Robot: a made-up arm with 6 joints. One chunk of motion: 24 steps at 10 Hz.
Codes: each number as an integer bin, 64 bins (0 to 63) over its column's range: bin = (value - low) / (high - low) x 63, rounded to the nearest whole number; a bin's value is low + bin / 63 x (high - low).
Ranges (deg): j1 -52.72..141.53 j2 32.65..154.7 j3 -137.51..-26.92 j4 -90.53..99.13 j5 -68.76..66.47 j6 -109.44..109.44
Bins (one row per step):
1: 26 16 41 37 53 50
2: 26 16 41 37 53 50
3: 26 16 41 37 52 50
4: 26 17 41 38 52 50
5: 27 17 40 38 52 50
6: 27 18 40 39 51 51
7: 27 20 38 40 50 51
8: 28 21 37 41 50 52
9: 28 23 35 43 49 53
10: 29 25 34 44 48 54
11: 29 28 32 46 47 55
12: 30 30 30 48 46 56
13: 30 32 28 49 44 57
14: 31 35 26 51 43 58
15: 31 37 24 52 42 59
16: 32 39 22 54 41 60
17: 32 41 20 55 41 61
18: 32 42 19 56 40 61
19: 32 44 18 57 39 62
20: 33 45 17 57 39 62
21: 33 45 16 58 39 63
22: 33 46 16 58 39 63
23: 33 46 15 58 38 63
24: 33 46 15 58 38 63
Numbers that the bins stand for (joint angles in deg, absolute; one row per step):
1: 27.45 63.65 -65.54 20.86 45.00 64.27
2: 27.45 63.65 -65.54 20.86 45.00 64.27
3: 27.45 63.65 -65.54 20.86 42.86 64.27
4: 27.45 65.58 -65.54 23.87 42.86 64.27
5: 30.53 65.58 -67.29 23.87 42.86 64.27
6: 30.53 67.52 -67.29 26.88 40.71 67.75
7: 30.53 71.40 -70.80 29.89 38.57 67.75
8: 33.61 73.33 -72.56 32.90 38.57 71.22
9: 33.61 77.21 -76.07 38.92 36.42 74.70
10: 36.70 81.08 -77.83 41.93 34.27 78.17
11: 36.70 86.89 -81.34 47.95 32.13 81.65
12: 39.78 90.77 -84.85 53.97 29.98 85.12
13: 39.78 94.64 -88.36 56.98 25.69 88.59
14: 42.86 100.46 -91.87 63.00 23.54 92.07
15: 42.86 104.33 -95.38 66.01 21.39 95.54
16: 45.95 108.20 -98.89 72.04 19.25 99.02
17: 45.95 112.08 -102.40 75.05 19.25 102.49
18: 45.95 114.02 -104.16 78.06 17.10 102.49
19: 45.95 117.89 -105.91 81.07 14.95 105.97
20: 49.03 119.83 -107.67 81.07 14.95 105.97
21: 49.03 119.83 -109.42 84.08 14.95 109.44
22: 49.03 121.77 -109.42 84.08 14.95 109.44
23: 49.03 121.77 -111.18 84.08 12.81 109.44
24: 49.03 121.77 -111.18 84.08 12.81 109.44

